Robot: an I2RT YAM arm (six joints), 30 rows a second.
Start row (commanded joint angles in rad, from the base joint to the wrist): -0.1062, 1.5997, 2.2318, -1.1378, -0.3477, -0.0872
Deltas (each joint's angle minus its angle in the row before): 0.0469, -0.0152, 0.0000, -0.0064, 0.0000, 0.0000; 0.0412, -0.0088, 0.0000, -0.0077, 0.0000, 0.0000; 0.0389, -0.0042, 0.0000, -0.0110, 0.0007, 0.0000; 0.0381, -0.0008, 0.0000, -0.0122, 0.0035, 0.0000; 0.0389, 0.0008, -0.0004, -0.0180, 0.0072, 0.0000; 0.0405, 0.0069, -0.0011, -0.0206, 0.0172, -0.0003; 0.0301, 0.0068, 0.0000, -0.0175, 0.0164, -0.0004; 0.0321, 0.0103, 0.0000, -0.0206, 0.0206, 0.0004; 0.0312, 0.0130, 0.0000, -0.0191, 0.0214, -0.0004; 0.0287, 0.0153, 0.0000, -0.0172, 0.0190, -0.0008; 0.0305, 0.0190, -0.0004, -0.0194, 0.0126, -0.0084; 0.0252, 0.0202, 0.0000, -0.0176, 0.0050, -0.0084; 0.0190, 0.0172, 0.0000, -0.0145, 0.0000, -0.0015; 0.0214, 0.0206, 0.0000, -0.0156, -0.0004, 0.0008; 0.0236, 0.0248, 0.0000, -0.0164, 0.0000, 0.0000; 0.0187, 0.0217, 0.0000, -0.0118, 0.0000, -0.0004; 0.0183, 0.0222, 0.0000, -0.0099, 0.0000, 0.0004; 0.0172, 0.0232, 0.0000, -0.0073, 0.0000, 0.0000; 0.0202, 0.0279, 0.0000, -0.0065, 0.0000, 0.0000; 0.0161, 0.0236, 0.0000, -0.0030, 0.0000, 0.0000; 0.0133, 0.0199, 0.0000, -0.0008, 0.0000, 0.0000
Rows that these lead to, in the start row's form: -0.0593, 1.5845, 2.2318, -1.1442, -0.3477, -0.0872; -0.0181, 1.5757, 2.2318, -1.1519, -0.3477, -0.0872; 0.0208, 1.5715, 2.2318, -1.1629, -0.3470, -0.0872; 0.0589, 1.5707, 2.2318, -1.1751, -0.3435, -0.0872; 0.0978, 1.5715, 2.2314, -1.1931, -0.3363, -0.0872; 0.1383, 1.5784, 2.2303, -1.2137, -0.3191, -0.0875; 0.1684, 1.5852, 2.2303, -1.2312, -0.3027, -0.0879; 0.2005, 1.5955, 2.2303, -1.2518, -0.2821, -0.0875; 0.2317, 1.6085, 2.2303, -1.2709, -0.2607, -0.0879; 0.2604, 1.6238, 2.2303, -1.2881, -0.2417, -0.0887; 0.2909, 1.6428, 2.2299, -1.3075, -0.2291, -0.0971; 0.3161, 1.6630, 2.2299, -1.3251, -0.2241, -0.1055; 0.3351, 1.6802, 2.2299, -1.3396, -0.2241, -0.1070; 0.3565, 1.7008, 2.2299, -1.3552, -0.2245, -0.1062; 0.3801, 1.7256, 2.2299, -1.3716, -0.2245, -0.1062; 0.3988, 1.7473, 2.2299, -1.3834, -0.2245, -0.1066; 0.4171, 1.7695, 2.2299, -1.3933, -0.2245, -0.1062; 0.4343, 1.7927, 2.2299, -1.4006, -0.2245, -0.1062; 0.4545, 1.8206, 2.2299, -1.4071, -0.2245, -0.1062; 0.4706, 1.8442, 2.2299, -1.4101, -0.2245, -0.1062; 0.4839, 1.8641, 2.2299, -1.4109, -0.2245, -0.1062
